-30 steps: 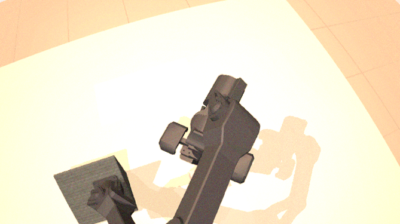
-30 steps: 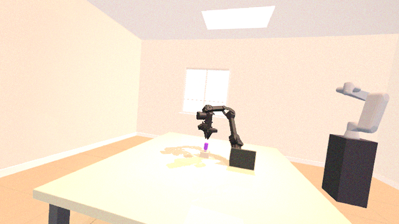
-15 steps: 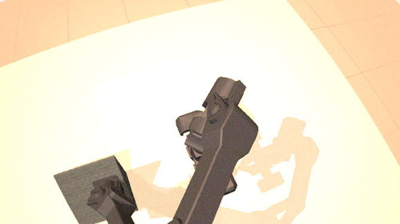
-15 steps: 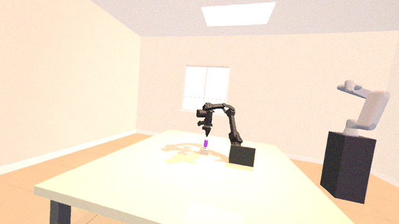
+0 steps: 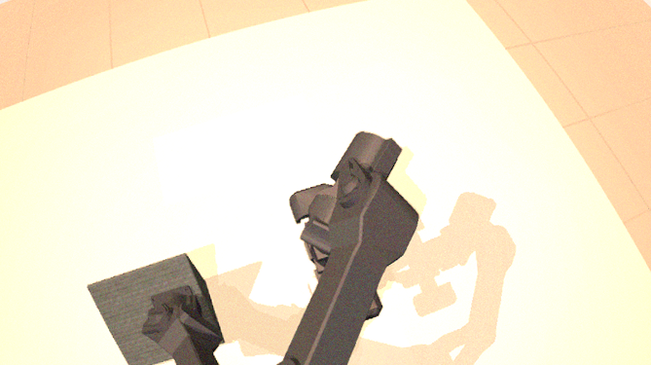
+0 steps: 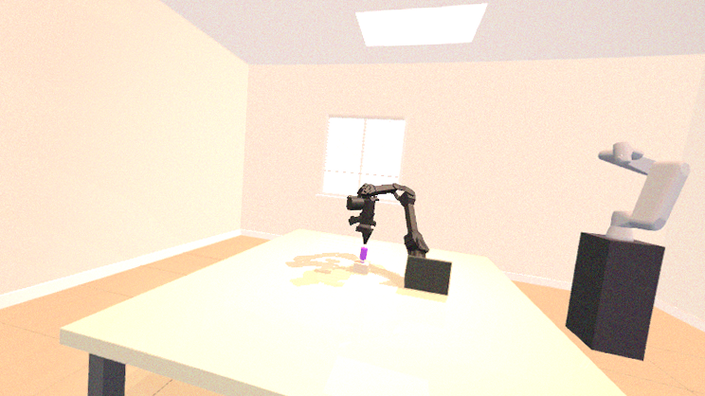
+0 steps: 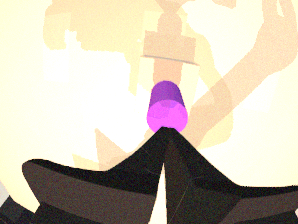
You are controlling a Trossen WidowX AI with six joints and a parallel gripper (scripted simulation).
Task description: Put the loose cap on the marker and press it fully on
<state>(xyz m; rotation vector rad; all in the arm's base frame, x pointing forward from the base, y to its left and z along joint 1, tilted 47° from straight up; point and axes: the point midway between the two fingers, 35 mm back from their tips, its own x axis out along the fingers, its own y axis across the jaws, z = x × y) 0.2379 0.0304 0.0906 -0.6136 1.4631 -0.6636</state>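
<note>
Right now my gripper tip is 40 mm above the marker cap. From my gripper tip the other things lie so: holder block: 110 mm below.
</note>
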